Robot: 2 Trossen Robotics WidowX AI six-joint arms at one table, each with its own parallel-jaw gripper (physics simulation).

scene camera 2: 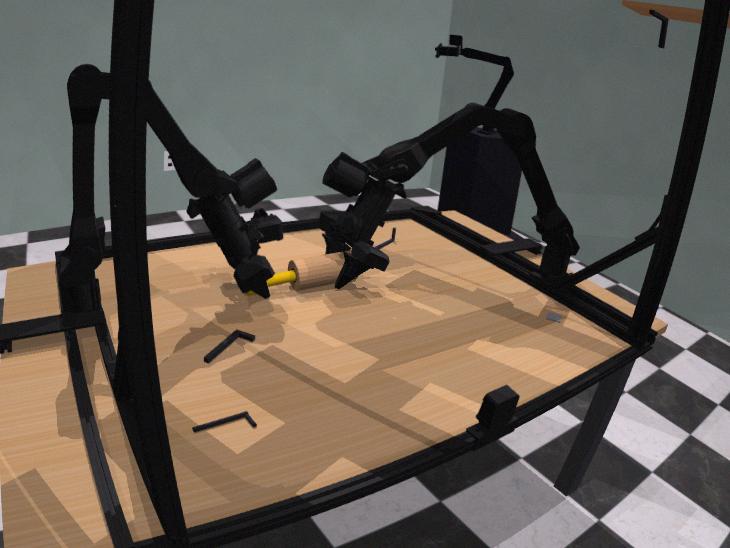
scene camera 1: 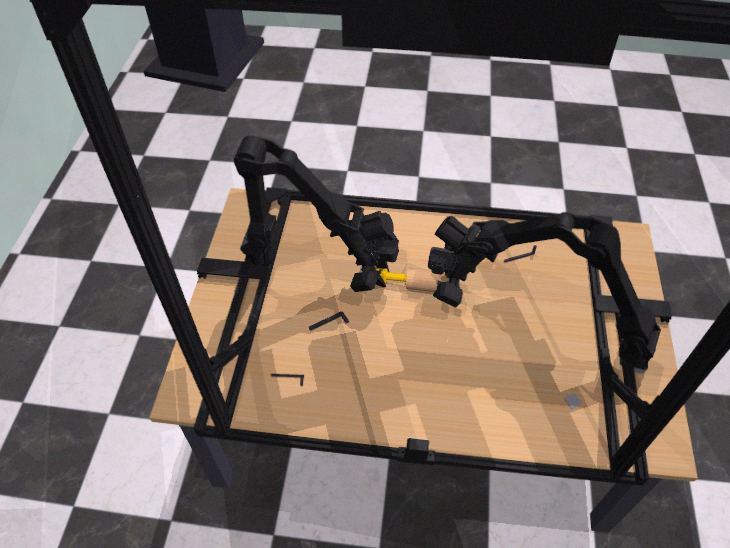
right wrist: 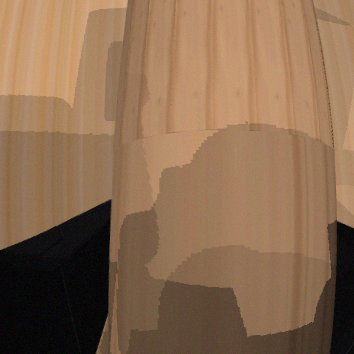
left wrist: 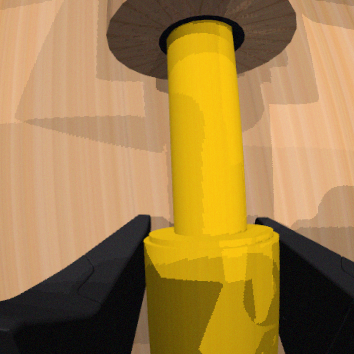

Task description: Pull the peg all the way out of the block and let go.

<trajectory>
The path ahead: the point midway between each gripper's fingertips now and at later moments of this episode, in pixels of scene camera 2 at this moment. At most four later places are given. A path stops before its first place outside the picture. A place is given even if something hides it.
My left gripper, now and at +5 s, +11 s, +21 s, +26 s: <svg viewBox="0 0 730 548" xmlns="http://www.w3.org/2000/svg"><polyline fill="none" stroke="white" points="264,292 245,281 215,293 282,287 264,292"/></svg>
My right gripper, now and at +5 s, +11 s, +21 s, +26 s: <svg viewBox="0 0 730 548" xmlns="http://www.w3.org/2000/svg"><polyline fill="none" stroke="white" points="330,281 312,271 342,278 343,278 366,278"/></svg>
</trajectory>
